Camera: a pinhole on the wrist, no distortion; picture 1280 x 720 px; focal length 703.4 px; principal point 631.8 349.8 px. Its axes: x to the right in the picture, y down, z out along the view. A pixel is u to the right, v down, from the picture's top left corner.
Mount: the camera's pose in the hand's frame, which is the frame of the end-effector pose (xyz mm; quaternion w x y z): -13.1 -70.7 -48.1 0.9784 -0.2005 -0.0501 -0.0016
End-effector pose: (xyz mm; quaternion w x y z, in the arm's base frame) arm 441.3 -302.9 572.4 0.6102 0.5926 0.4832 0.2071
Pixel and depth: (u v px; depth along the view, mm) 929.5 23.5 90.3
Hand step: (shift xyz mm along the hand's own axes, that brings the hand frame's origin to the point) 15.2 -73.1 54.7
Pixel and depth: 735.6 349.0 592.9
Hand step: 16.2 162.9 503.1
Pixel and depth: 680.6 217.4 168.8
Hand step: -18.6 -33.5 119.9
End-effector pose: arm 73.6 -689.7 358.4 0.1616 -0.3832 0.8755 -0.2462
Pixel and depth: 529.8 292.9 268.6
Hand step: -78.5 14.1 202.2
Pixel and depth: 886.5 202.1 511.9
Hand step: 119.0 34.5 480.5
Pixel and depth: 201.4 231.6 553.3
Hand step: -406.0 55.2 461.0
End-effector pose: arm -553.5 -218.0 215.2 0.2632 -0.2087 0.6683 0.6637
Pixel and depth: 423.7 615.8 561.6
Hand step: -228.2 342.2 365.8
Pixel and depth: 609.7 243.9 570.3
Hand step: -88.5 73.9 505.4
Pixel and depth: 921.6 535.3 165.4
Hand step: 39.6 35.5 92.8
